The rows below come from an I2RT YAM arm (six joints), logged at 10 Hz.
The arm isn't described. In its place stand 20 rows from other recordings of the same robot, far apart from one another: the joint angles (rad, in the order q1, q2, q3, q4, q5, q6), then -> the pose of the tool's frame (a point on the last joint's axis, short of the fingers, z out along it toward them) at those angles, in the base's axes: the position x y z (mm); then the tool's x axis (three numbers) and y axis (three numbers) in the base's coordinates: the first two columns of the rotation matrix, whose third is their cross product.
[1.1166 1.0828 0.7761 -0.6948 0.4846 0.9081] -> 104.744 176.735 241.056 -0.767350 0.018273 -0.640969 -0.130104 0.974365 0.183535
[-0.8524 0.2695 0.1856 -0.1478 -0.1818 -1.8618] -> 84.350 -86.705 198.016 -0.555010 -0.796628 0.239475 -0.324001 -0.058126 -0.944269
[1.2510 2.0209 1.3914 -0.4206 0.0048 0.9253] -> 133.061 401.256 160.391 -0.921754 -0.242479 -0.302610 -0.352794 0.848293 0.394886
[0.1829 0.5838 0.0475 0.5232 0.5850 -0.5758] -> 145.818 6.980 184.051 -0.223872 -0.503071 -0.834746 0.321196 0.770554 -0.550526
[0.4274 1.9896 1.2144 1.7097 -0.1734 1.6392] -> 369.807 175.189 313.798 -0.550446 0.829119 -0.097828 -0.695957 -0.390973 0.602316
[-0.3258 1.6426 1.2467 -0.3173 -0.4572 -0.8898] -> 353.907 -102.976 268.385 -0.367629 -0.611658 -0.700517 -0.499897 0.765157 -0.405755
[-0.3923 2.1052 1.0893 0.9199 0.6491 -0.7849] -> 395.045 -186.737 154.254 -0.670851 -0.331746 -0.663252 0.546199 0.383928 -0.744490
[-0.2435 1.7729 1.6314 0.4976 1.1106 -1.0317] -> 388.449 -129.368 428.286 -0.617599 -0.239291 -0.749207 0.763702 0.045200 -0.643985
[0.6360 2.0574 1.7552 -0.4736 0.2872 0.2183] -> 386.030 272.488 255.492 -0.638135 -0.212984 -0.739880 -0.275309 0.960562 -0.039060
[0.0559 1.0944 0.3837 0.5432 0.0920 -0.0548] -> 231.501 9.679 215.504 -0.168114 -0.064034 -0.983686 0.025639 0.997266 -0.069299
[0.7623 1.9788 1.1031 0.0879 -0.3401 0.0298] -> 283.713 287.320 129.862 -0.536883 -0.473799 -0.698048 -0.805580 0.533675 0.257357
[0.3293 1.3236 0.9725 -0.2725 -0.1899 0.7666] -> 276.544 101.609 277.925 -0.718890 0.474225 -0.508240 0.050148 0.764626 0.642520
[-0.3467 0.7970 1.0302 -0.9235 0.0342 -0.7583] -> 135.484 -50.244 347.548 -0.685380 -0.483144 -0.544817 -0.147291 0.824701 -0.546053
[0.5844 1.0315 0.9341 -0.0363 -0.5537 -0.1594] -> 187.715 146.614 362.021 0.033706 -0.139578 -0.989637 -0.910112 0.404887 -0.088103
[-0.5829 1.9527 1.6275 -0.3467 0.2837 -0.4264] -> 373.864 -258.432 269.723 -0.767359 0.030337 -0.640500 0.432705 0.761657 -0.482332
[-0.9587 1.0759 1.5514 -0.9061 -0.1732 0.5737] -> 110.790 -147.134 465.800 0.187281 0.663687 -0.724186 0.731722 0.397605 0.553618
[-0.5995 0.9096 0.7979 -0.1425 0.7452 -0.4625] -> 155.625 -135.594 328.994 -0.612610 0.021471 -0.790094 0.763424 0.274935 -0.584460
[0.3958 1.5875 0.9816 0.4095 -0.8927 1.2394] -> 316.354 162.237 268.458 -0.953681 0.244384 -0.175409 -0.137734 0.163654 0.976856
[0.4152 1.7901 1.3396 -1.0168 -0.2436 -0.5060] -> 303.374 143.120 210.548 -0.595303 -0.776474 -0.206645 -0.803482 0.573489 0.159771
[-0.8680 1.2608 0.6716 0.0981 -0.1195 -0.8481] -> 179.640 -205.504 227.089 -0.718862 -0.303483 -0.625408 0.227518 0.747404 -0.624198
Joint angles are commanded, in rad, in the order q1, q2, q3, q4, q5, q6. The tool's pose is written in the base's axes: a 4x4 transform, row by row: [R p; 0 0 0 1], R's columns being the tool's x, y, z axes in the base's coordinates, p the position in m. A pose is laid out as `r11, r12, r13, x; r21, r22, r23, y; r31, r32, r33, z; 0, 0, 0, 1`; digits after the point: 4 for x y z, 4 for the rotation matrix.
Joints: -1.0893, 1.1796, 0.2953, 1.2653, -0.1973, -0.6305
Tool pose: -0.3236, 0.7355, 0.5953, 0.1091; -0.6290, 0.3028, -0.7160, -0.1936; -0.7068, -0.6062, 0.3646, 0.2466; 0, 0, 0, 1
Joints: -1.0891, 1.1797, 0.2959, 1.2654, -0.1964, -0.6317
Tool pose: -0.3245, 0.7356, 0.5946, 0.1091; -0.6294, 0.3013, -0.7162, -0.1937; -0.7061, -0.6067, 0.3652, 0.2468; 0, 0, 0, 1
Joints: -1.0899, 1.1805, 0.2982, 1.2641, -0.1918, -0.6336
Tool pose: -0.3279, 0.7375, 0.5904, 0.1090; -0.6279, 0.2968, -0.7195, -0.1943; -0.7058, -0.6067, 0.3658, 0.2472; 0, 0, 0, 1
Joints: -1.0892, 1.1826, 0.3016, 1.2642, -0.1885, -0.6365
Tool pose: -0.3303, 0.7383, 0.5881, 0.1094; -0.6285, 0.2928, -0.7206, -0.1948; -0.7042, -0.6076, 0.3673, 0.2478; 0, 0, 0, 1
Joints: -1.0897, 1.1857, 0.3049, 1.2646, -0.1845, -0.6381
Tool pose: -0.3330, 0.7400, 0.5844, 0.1095; -0.6274, 0.2888, -0.7231, -0.1957; -0.7039, -0.6075, 0.3681, 0.2482; 0, 0, 0, 1
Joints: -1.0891, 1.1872, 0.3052, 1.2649, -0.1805, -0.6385
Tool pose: -0.3346, 0.7413, 0.5818, 0.1096; -0.6254, 0.2871, -0.7255, -0.1959; -0.7049, -0.6067, 0.3675, 0.2480; 0, 0, 0, 1
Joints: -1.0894, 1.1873, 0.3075, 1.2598, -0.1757, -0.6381
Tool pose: -0.3371, 0.7429, 0.5783, 0.1096; -0.6213, 0.2859, -0.7295, -0.1964; -0.7073, -0.6053, 0.3652, 0.2482; 0, 0, 0, 1
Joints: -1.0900, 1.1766, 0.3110, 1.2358, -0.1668, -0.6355
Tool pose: -0.3418, 0.7453, 0.5724, 0.1092; -0.6103, 0.2871, -0.7383, -0.1966; -0.7146, -0.6017, 0.3568, 0.2491; 0, 0, 0, 1
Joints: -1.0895, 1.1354, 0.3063, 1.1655, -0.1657, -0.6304
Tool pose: -0.3494, 0.7381, 0.5772, 0.1077; -0.5868, 0.3078, -0.7489, -0.1935; -0.7304, -0.6004, 0.3256, 0.2488; 0, 0, 0, 1
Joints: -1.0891, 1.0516, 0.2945, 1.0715, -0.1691, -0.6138
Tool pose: -0.3433, 0.7360, 0.5834, 0.1035; -0.5688, 0.3314, -0.7528, -0.1851; -0.7474, -0.5903, 0.3048, 0.2518; 0, 0, 0, 1
